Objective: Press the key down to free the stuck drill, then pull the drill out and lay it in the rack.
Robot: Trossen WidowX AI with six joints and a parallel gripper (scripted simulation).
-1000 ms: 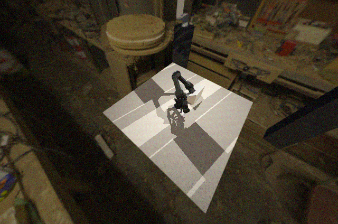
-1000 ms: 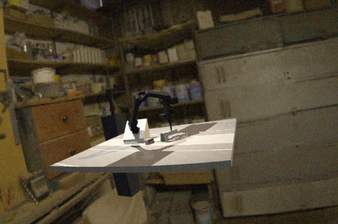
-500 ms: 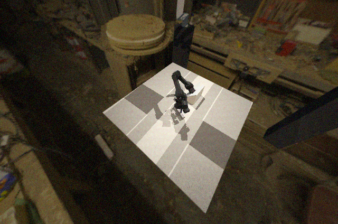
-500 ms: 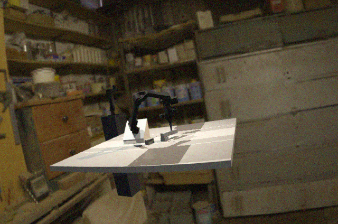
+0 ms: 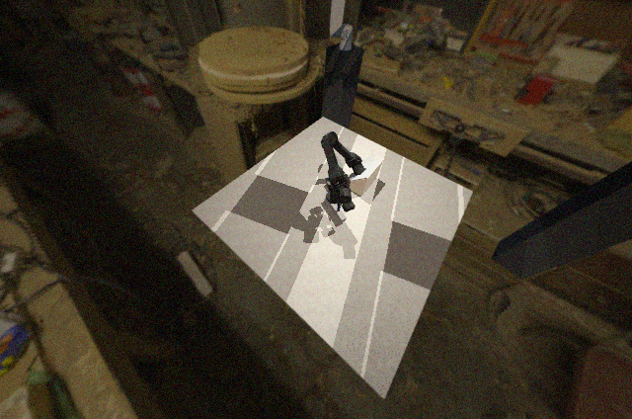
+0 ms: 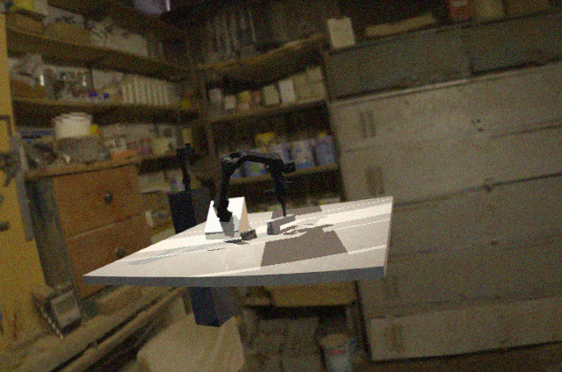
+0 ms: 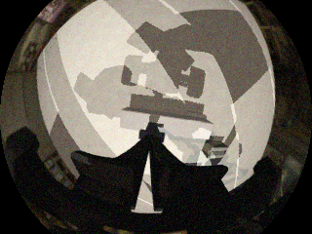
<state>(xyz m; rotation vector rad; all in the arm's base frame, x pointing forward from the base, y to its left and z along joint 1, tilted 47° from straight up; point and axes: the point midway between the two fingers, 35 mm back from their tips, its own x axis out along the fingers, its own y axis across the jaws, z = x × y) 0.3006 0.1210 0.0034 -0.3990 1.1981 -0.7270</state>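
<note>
Now: the tan drill 2 cm behind my gripper tip, 5 cm to the right of it and 7 cm below it. From my gripper tip the other things lie so: small dark key 3 cm below.
</note>
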